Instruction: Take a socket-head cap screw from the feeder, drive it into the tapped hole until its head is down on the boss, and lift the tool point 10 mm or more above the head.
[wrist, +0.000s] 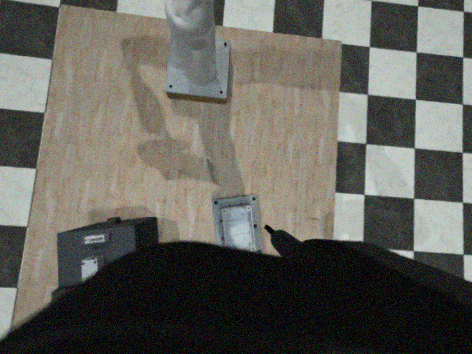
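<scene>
The dark feeder box (120, 243) stands at the lower left, with a small knob on its top edge and light labels on its face; its lower part is hidden by the black tool body. A grey metal fixture (218, 220) with a raised lighter block (238, 216) lies at lower centre, and its near end is hidden. Several dark holes show around its rim; the tapped hole cannot be made out. My screwdriver (269, 228) shows its dark tip just right of the fixture in the view, apart from it in the picture. Whether a screw is on the tip cannot be told.
The robot's base plate (222, 80) and pale arm column (192, 45) stand at the top centre of the wooden board (290, 125). Arm shadows cross the board. A black and white checkered floor (392, 120) surrounds it. The black tool body covers the bottom of the view.
</scene>
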